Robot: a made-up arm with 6 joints.
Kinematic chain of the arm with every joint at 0, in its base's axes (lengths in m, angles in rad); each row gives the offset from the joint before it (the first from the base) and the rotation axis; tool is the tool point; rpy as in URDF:
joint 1: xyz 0 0 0.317 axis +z
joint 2: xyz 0 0 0 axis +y
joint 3: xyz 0.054 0 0.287 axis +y
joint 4: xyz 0.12 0 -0.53 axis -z
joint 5: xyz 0 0 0 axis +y
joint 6: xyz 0.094 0 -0.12 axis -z
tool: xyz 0 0 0 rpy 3.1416 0 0
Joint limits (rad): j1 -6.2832..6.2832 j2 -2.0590..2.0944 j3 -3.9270..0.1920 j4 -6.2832..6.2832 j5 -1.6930..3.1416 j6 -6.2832..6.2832
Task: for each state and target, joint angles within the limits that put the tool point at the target. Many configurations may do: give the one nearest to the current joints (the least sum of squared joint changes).
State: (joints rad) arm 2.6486 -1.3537 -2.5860 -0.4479 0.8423 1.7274
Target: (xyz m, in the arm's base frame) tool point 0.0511 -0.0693 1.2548
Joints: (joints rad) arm 2.2503 -0.7469 -2.1103 -0.4838 0.6109 1.7274
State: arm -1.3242 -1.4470 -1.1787 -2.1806 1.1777 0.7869
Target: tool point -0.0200 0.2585 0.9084
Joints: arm -1.7611 -2.0590 -0.7958 -2.1448 1.2294 0.7869
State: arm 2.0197 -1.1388 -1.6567 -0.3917 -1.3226 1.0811
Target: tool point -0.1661 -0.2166 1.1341
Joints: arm 1.2419 -0.8802 -1.9607 -0.6127 -0.8091 1.0811
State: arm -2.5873 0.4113 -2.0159 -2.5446 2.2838 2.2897
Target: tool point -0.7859 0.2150 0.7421
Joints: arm -3.3137 0.6497 -2.2093 -2.5537 1.8174 2.2897
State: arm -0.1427 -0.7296 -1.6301 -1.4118 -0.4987 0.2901
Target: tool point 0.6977 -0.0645 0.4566
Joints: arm -0.2730 0.0789 -1.2070 -1.4600 -0.3176 0.2901
